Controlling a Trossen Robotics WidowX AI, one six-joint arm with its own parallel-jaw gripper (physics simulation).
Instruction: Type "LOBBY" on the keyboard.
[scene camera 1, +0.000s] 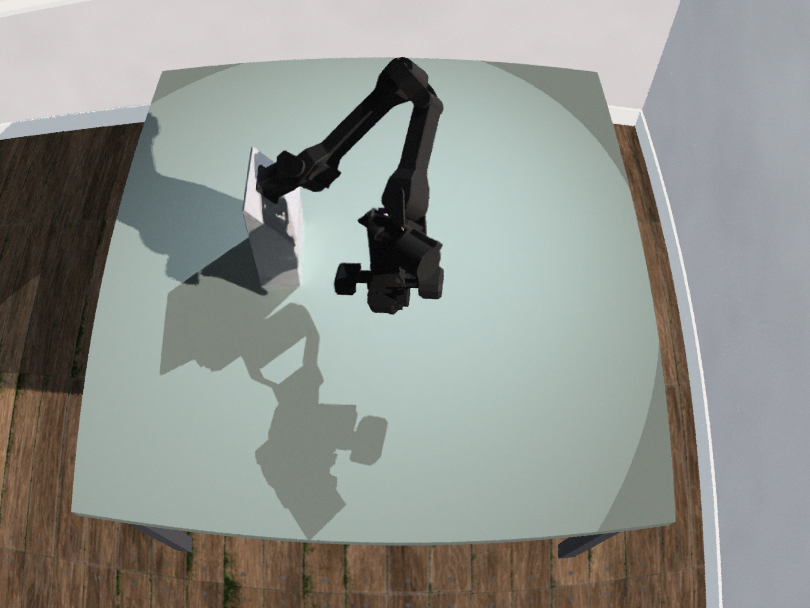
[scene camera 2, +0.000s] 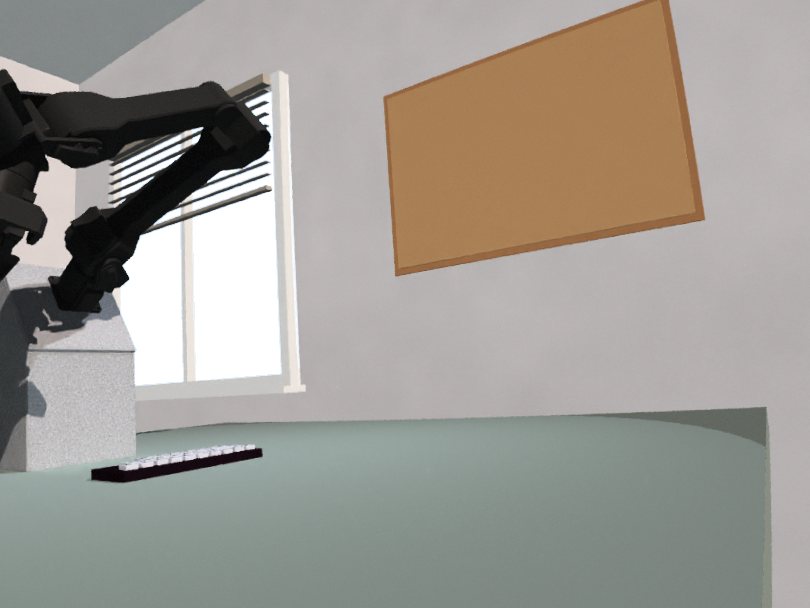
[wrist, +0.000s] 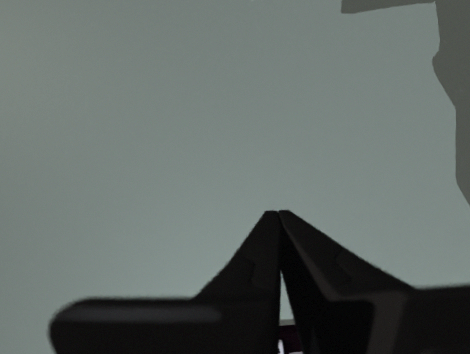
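Pixels of known places: gripper, fingertip midpoint: (scene camera 1: 392, 312) (wrist: 276, 222); arm's base, link origin: (scene camera 1: 267, 184) (scene camera 2: 74, 295).
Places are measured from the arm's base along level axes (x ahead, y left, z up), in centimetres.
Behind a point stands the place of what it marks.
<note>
The keyboard (scene camera 2: 190, 455) {x 27.6, y -1.8, z -22.8 cm} has a dark base and white keys and lies flat on the table, beside the arm's pale pedestal, in scene camera 2. In scene camera 1 the arm and gripper hide almost all of it. In the wrist view a small bit of the keyboard (wrist: 291, 332) {x 24.9, y -10.6, z -23.3 cm} shows low down through the gap between the fingers; no letter can be read. My gripper (wrist: 276, 222) {x 23.5, y -25.0, z -8.2 cm} is shut and empty, its fingertips together over the table surface. In scene camera 2 the arm's far end hangs at the left edge, well above the table, partly cut off.
The speckled pale pedestal (scene camera 1: 277, 255) {x 1.3, y -9.3, z -11.9 cm} (scene camera 2: 81, 405) {x 5.2, y -2.0, z -16.4 cm} carries the arm's base. The green table (scene camera 1: 497, 366) {x 44.7, y -30.0, z -24.4 cm} (scene camera 2: 457, 510) {x 66.6, y -12.5, z -24.4 cm} has its far edge near a wall with a window and a cork board (scene camera 2: 543, 143). The arm's shadow (scene camera 1: 300, 445) {x 4.4, y -45.2, z -24.4 cm} falls across the table.
</note>
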